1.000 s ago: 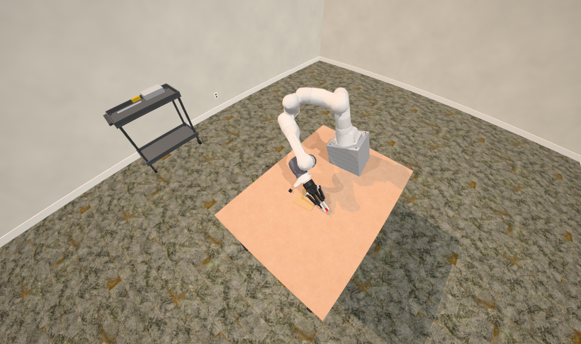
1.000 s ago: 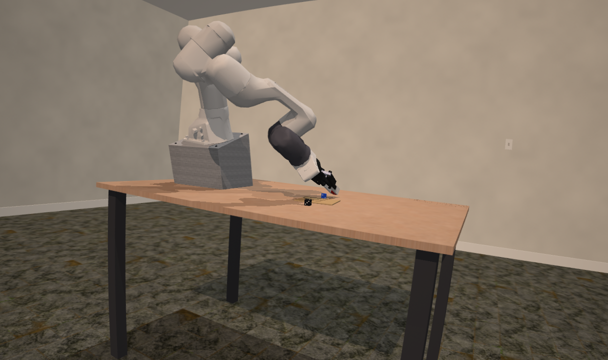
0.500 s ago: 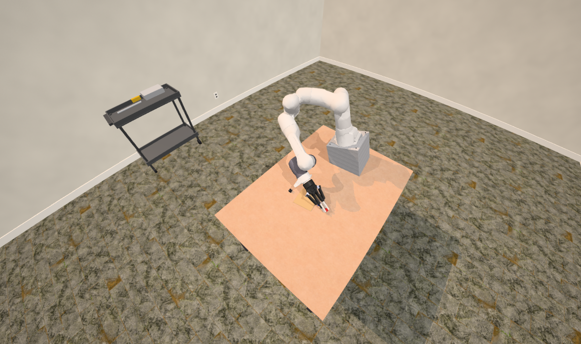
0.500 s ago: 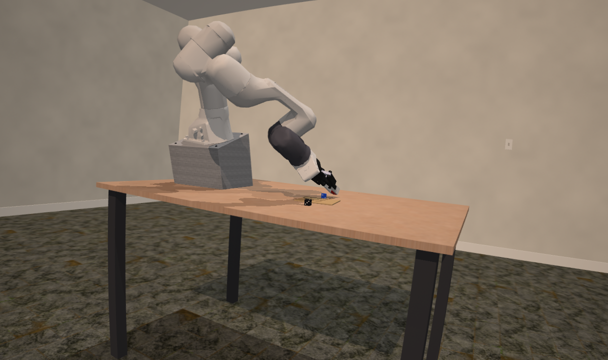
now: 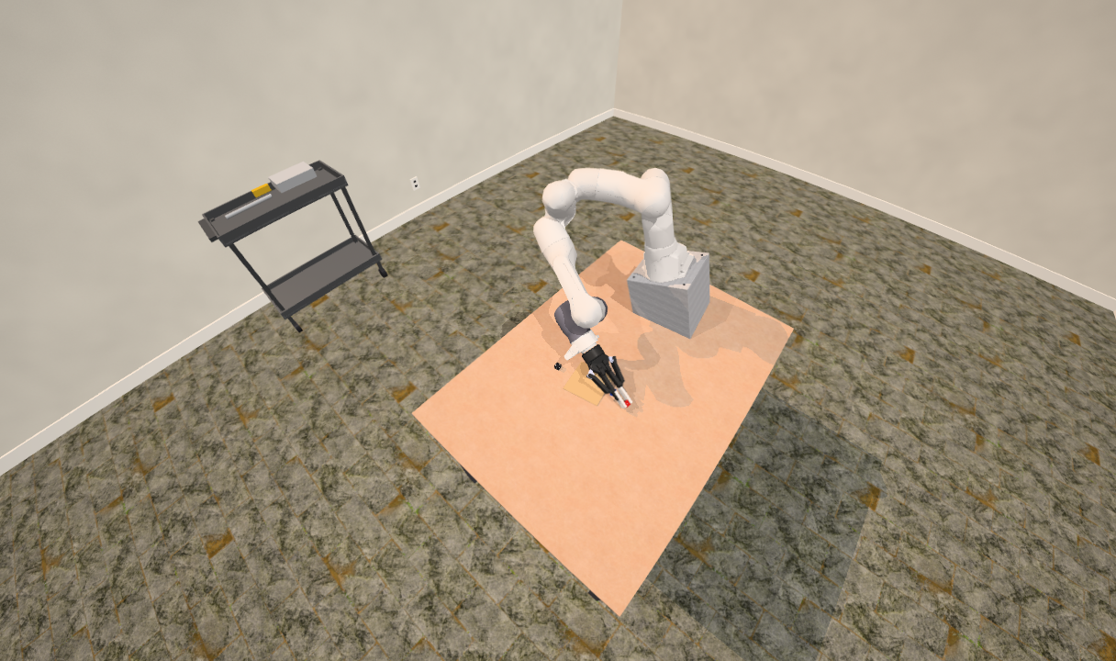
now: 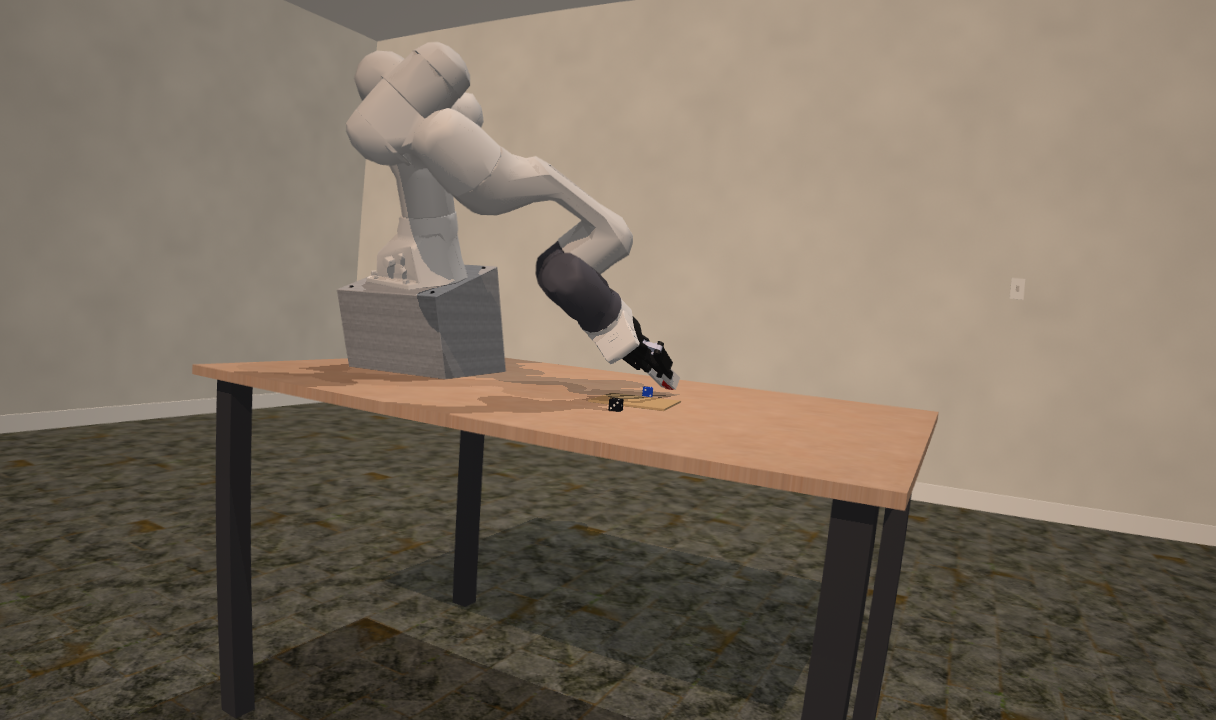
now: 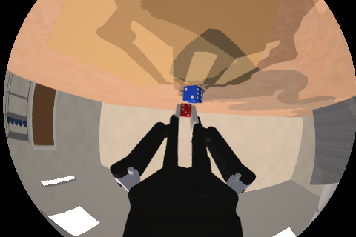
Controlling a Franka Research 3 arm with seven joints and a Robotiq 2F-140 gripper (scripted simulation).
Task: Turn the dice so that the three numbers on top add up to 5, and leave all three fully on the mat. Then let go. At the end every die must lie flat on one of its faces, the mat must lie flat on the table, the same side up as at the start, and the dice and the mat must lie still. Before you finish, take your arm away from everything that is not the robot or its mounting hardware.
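The blue die lies 4 cm to the right of my hand, 3 cm below it and 2 cm behind it. From my hand the other things lie so: black die (27 cm to the right, 3 cm below, 2 cm ahead); then tan mat (14 cm to the right, 4 cm below); then red die (2 cm to the left, 2 cm below).
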